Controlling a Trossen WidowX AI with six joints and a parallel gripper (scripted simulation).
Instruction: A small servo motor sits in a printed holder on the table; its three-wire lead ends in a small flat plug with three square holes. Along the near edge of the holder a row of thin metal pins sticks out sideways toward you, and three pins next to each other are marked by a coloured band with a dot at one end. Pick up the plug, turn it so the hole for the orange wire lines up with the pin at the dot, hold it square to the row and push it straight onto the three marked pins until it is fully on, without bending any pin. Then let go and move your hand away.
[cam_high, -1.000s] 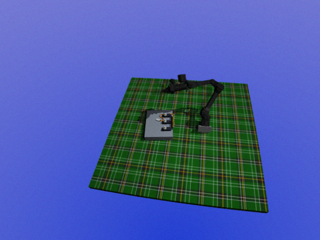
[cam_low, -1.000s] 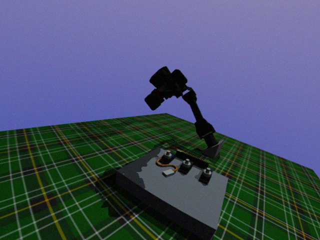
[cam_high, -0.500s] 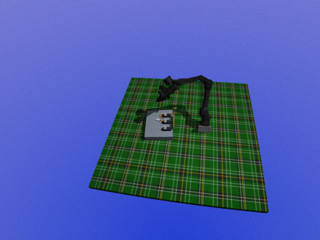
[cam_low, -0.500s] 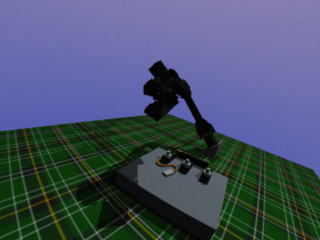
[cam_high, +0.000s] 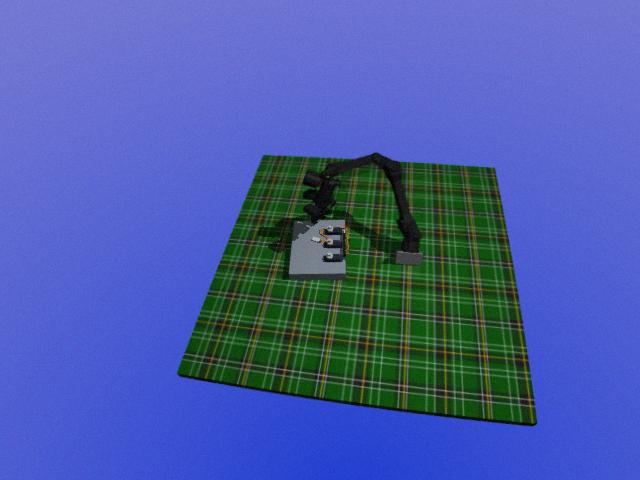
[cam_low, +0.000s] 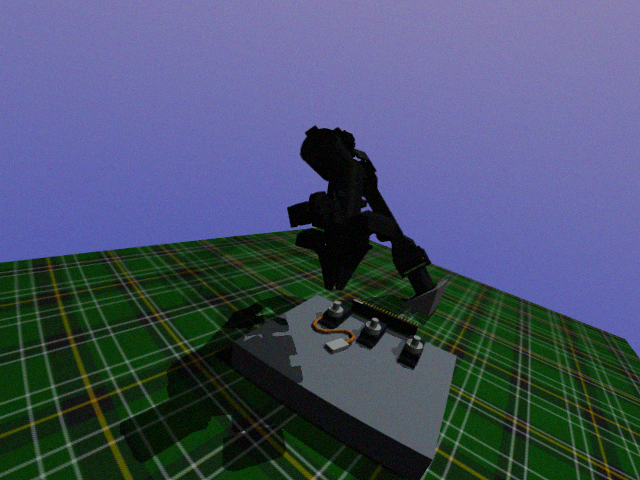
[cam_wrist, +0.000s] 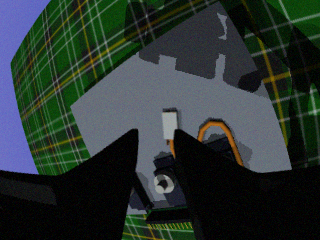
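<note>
My gripper tip is 30 mm short of the grey holder, 60 mm to the right of it and 120 mm above it. Also, from my gripper tip: dark pin strip 130 mm behind, 60 mm to the left, 80 mm below.
</note>
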